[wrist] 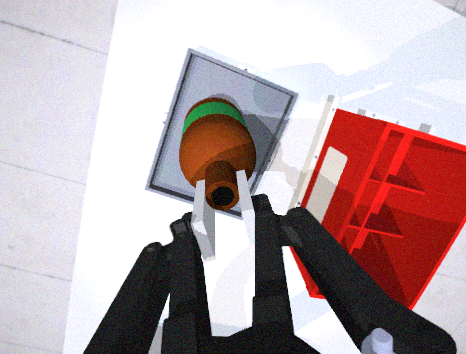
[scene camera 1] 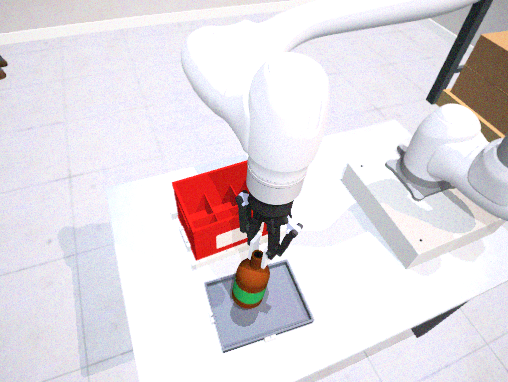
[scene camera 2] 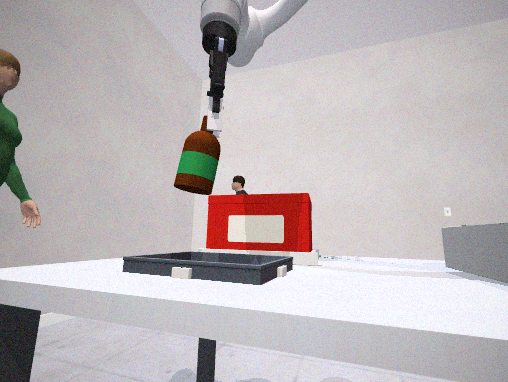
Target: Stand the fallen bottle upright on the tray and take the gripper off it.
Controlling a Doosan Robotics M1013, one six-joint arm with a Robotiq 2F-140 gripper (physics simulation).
Labels:
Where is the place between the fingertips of my gripper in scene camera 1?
259, 258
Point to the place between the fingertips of my gripper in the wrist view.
225, 191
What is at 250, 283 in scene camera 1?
A brown bottle.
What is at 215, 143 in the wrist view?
A brown bottle.

